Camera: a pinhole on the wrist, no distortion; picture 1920 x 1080 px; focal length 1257.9 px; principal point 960.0 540.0 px. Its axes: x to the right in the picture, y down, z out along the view. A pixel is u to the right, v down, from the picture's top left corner.
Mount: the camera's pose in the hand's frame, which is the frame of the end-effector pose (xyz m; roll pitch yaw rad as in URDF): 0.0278 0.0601 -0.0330 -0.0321 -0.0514 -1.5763
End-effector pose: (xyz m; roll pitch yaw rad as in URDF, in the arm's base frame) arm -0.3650 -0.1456 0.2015 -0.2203 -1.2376 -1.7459
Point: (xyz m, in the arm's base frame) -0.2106 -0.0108 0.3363
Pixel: 910.1 734.1
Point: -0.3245 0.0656 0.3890
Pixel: 1524.8 847.9
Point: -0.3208 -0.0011 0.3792
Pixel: 1491.1 1000.1
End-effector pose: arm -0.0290 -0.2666 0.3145 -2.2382 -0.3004 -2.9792
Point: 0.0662 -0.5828 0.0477
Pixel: 1240.0 69.4
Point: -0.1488 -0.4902 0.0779
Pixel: 923.6 671.8
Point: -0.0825 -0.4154 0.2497
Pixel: 1547.2 677.3
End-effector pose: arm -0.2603 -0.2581 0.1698 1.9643 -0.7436 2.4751
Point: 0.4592 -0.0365 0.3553
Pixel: outside the picture
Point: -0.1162 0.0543 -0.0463
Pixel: 1419.9 150.2
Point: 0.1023 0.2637 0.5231
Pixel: 115.4 1035.6
